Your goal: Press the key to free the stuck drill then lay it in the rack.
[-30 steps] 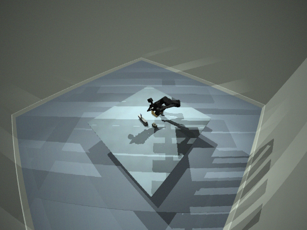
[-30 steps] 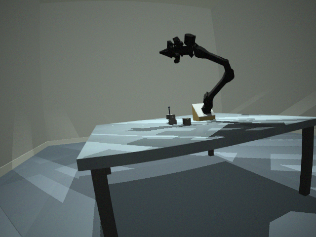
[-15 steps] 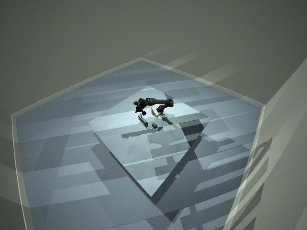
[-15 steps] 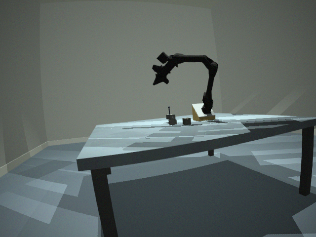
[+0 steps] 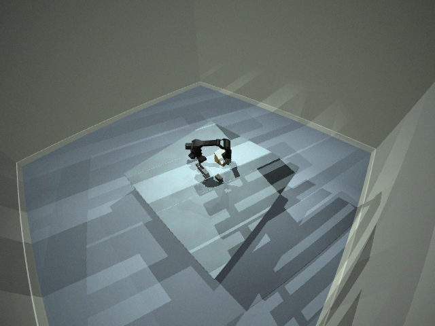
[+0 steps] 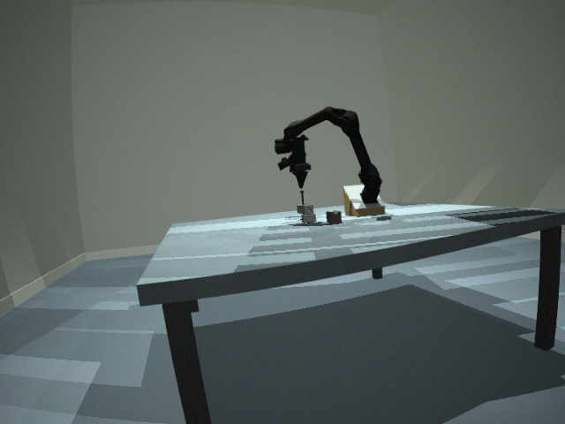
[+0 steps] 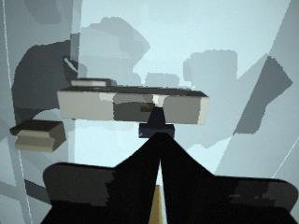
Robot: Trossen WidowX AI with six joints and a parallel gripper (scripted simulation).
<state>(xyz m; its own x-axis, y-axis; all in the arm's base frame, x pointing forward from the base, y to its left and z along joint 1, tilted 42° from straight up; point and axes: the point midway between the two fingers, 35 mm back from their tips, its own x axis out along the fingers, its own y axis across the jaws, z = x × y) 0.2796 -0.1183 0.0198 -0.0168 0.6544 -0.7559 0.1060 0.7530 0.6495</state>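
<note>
Now: the drill 60 mm to the left of my gripper tip and 90 mm below it. Also, from my gripper tip: rack 60 mm behind, 210 mm to the left, 110 mm below.
</note>
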